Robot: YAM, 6 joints.
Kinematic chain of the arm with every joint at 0, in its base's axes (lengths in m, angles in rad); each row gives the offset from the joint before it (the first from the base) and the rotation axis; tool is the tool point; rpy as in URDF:
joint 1: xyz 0 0 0.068 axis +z
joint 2: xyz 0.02 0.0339 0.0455 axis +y
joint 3: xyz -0.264 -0.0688 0 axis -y
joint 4: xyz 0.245 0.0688 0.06 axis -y
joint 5: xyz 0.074 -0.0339 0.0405 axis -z
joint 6: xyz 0.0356 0 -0.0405 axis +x
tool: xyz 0 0 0 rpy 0 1.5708 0
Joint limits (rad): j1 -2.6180..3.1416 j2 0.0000..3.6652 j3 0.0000..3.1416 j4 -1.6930..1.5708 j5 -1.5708..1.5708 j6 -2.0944..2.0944
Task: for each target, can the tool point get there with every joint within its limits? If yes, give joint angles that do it. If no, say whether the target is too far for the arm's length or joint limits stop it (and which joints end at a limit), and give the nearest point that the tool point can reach.
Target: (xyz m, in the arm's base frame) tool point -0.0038 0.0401 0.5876
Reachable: yes | joints 1.5723 0.8484 1.3305 1.0391 -0.1049 1.4618
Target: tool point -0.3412 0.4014 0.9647
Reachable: no: too far | nearest point -0.2203 0.2592 0.6512 | short by 0.365 m
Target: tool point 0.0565 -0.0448 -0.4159
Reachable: no: joint limits stop it (at a limit: joint 2) | nearest point 0.0797 -0.0632 -0.3492 | short by 0.073 m
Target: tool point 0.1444 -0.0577 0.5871
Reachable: yes | joints -0.4605 1.0698 1.4908 0.5264 -0.3590 -0.4605
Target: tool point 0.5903 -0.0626 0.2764
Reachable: yes | joints -0.0648 2.5795 2.4678 0.0108 0.7488 0.4108
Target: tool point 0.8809 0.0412 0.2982
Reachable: no: too far | nearest point 0.6313 0.0295 0.2446 | short by 0.256 m
